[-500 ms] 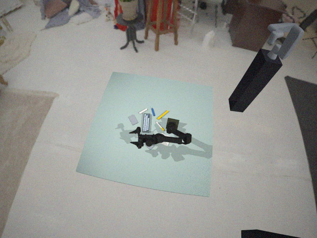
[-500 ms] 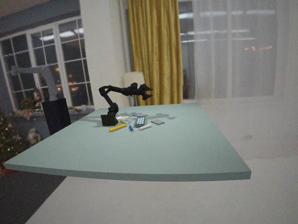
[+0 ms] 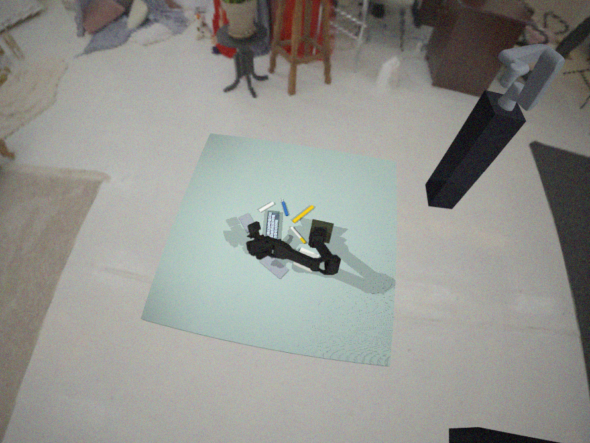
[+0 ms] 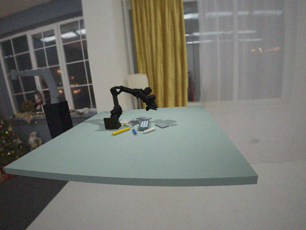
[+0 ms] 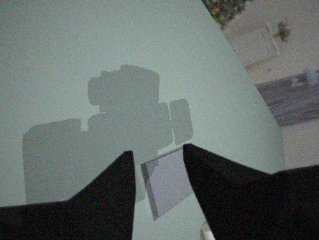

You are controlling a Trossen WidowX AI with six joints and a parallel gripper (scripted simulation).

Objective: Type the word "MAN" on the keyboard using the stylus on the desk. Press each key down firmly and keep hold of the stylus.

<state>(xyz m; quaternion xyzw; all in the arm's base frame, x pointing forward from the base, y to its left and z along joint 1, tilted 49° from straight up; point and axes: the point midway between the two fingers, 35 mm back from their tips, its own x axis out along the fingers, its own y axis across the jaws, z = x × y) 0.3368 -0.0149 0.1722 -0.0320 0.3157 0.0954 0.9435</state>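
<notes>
Right now the M key is 80 mm behind my gripper tip, 190 mm to the right of it and 90 mm below it. The rest, counted from my gripper tip: grey pad (40 mm ahead, 140 mm to the right, 100 mm below); then white-and-yellow pen (260 mm behind, 90 mm to the right, 100 mm below); then white cylinder (60 mm behind, 260 mm to the right, 100 mm below).
</notes>
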